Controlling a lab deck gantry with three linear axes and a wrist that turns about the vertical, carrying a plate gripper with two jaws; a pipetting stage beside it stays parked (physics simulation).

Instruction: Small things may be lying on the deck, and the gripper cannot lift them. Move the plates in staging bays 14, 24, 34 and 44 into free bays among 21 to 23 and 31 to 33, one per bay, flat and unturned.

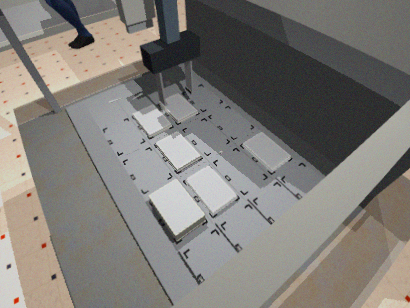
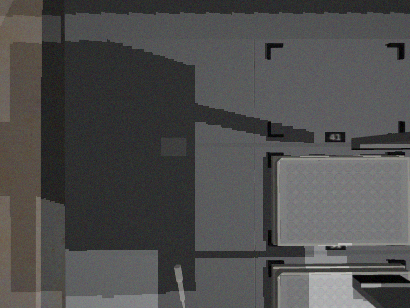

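Where they show: gripper, fingertip midpoint: (image 1: 176, 96) (image 2: 375, 212); robot's base, link origin: (image 1: 103, 130).
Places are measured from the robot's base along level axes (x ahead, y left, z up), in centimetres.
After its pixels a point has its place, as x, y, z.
The deck bays lie in rows. A grey plate (image 1: 180, 107) @(7.6, 26.0, 1.4) (image 2: 344, 201) @(6.4, 25.7, 1.4) lies flat and square in bay 31, below the bay 41 label (image 2: 335, 137) @(6.4, 31.8, 0.0). My gripper (image 1: 176, 98) @(6.4, 25.7, 5.5) (image 2: 384, 213) @(6.4, 25.7, 5.5) is open above it, one jaw beyond each long side, tips clear of it. In row 2, a white plate (image 1: 151, 121) @(7.6, 14.4, 1.4) (image 2: 292, 290) @(1.6, 17.4, 1.4) lies in bay 21, another white plate (image 1: 178, 151) @(23.8, 14.7, 1.4) in what looks like bay 22, and a third plate (image 1: 212, 190) @(40.3, 14.7, 1.4) in what looks like bay 23. The staging column seems to be at the near end, partly hidden by the frame beam; no plate shows on its visible part.
A taller white plate or stack (image 1: 175, 206) @(39.5, 4.0, 4.2) stands in row 1, beside the third row 2 plate. A grey plate (image 1: 266, 151) @(39.7, 35.8, 1.4) lies in row 4 near the dark wall (image 1: 300, 95) @(36.4, 49.9, 13.7). A tiny pale speck (image 1: 221, 152) @(31.2, 25.3, 0.3) lies mid-deck. The near frame beam (image 1: 295, 215) @(61.2, 4.4, 40.0) crosses the front.
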